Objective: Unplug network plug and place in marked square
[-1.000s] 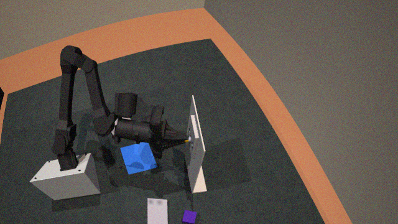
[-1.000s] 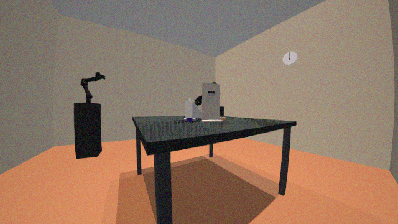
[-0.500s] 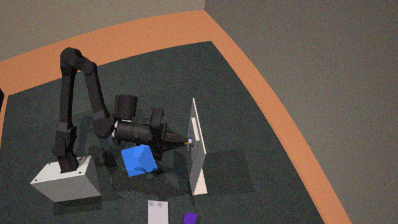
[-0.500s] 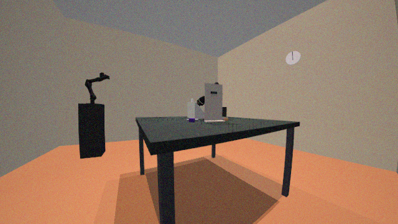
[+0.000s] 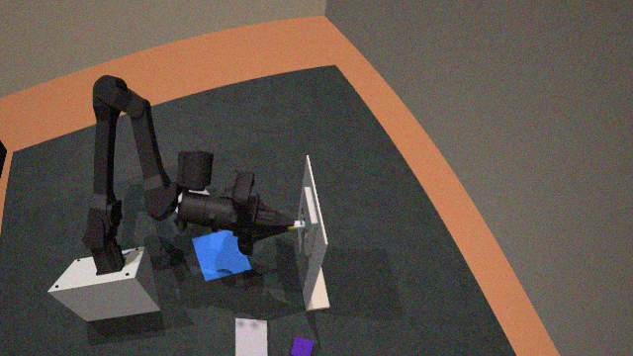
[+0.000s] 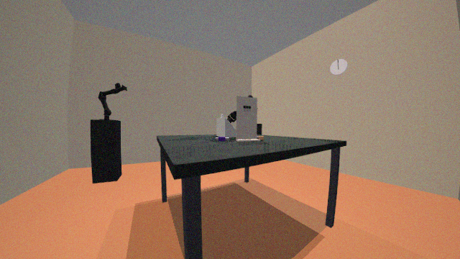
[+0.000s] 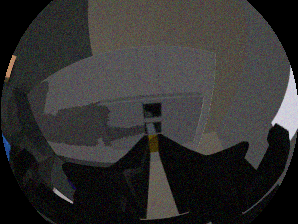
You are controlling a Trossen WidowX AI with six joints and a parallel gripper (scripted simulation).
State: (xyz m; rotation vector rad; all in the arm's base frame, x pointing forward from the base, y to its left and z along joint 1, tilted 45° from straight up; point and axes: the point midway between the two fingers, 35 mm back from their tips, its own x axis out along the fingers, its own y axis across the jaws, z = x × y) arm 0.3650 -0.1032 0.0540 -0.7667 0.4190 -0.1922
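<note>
Now: the blue marked square 25 cm below my gripper tip, 13 cm behind it and 11 cm to the left of it. The rest, counted from my gripper tip: network plug: 1 cm ahead; then white panel: 10 cm below, 4 cm ahead, 1 cm to the right.
</note>
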